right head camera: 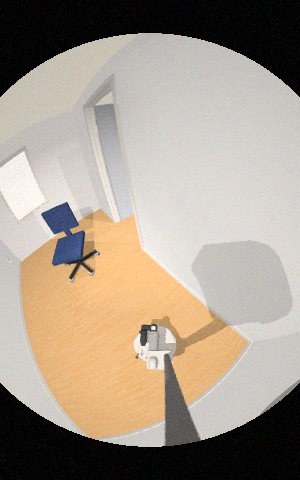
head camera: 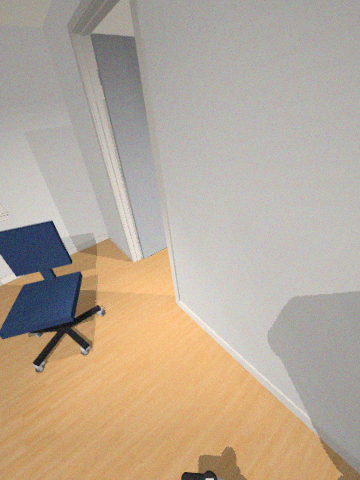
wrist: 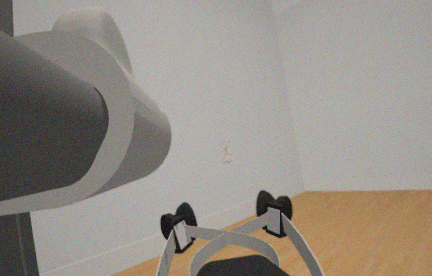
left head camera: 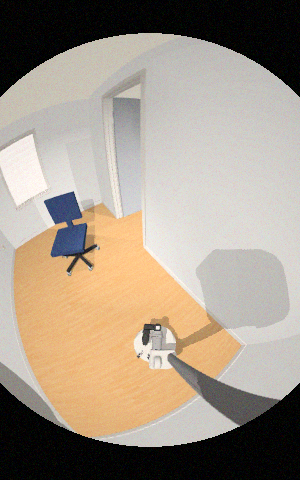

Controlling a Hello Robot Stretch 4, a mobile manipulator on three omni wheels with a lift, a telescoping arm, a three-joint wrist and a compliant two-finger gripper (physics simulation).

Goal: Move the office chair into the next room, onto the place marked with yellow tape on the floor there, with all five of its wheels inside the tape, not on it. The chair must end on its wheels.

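Places are measured from the robot's base along level axes (x right, y back, z down), in centimetres.
Where they show: gripper, fingertip midpoint: (right head camera: 141, 359) (wrist: 225, 211) (left head camera: 142, 359).
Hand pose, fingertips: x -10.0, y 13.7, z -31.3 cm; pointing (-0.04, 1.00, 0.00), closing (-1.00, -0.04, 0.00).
After its pixels a point has its place.
A blue office chair (head camera: 42, 305) @(x -114.9, y -99.1, z -44.2 cm) (left head camera: 70, 240) @(x -110.4, y -100.3, z -44.2 cm) (right head camera: 69, 248) @(x -110.4, y -100.5, z -44.2 cm) stands upright on its wheels at the left, near the far wall and to the left of the doorway. Its backrest is toward the wall and its black five-arm base is partly hidden by the seat. My gripper (wrist: 225, 211) @(x -10.0, y 13.7, z -31.3 cm) is open, with its two black fingertips apart and wall and floor showing between them. It is well away from the chair, which does not show in the wrist view. The yellow tape does not show in these views.
A doorway with a white frame (head camera: 112, 165) @(x -73.5, y -204.7, z -115.6 cm) (left head camera: 112, 160) @(x -71.4, y -205.2, z -110.0 cm) (right head camera: 100, 165) @(x -73.6, y -204.6, z -113.4 cm) stands behind and right of the chair. A long wall (head camera: 260, 150) @(x 24.5, y -82.9, z -139.0 cm) (left head camera: 215, 150) @(x 25.3, y -82.0, z -146.9 cm) (right head camera: 200, 150) @(x 30.8, y -75.5, z -143.0 cm) runs from it along the right. A window (left head camera: 24, 170) @(x -237.5, y -176.2, z -137.3 cm) (right head camera: 21, 186) @(x -237.3, y -176.5, z -136.9 cm) is at the left. My round base (left head camera: 140, 344) @(x -13.4, y 1.1, z -18.7 cm) stands near the right wall.
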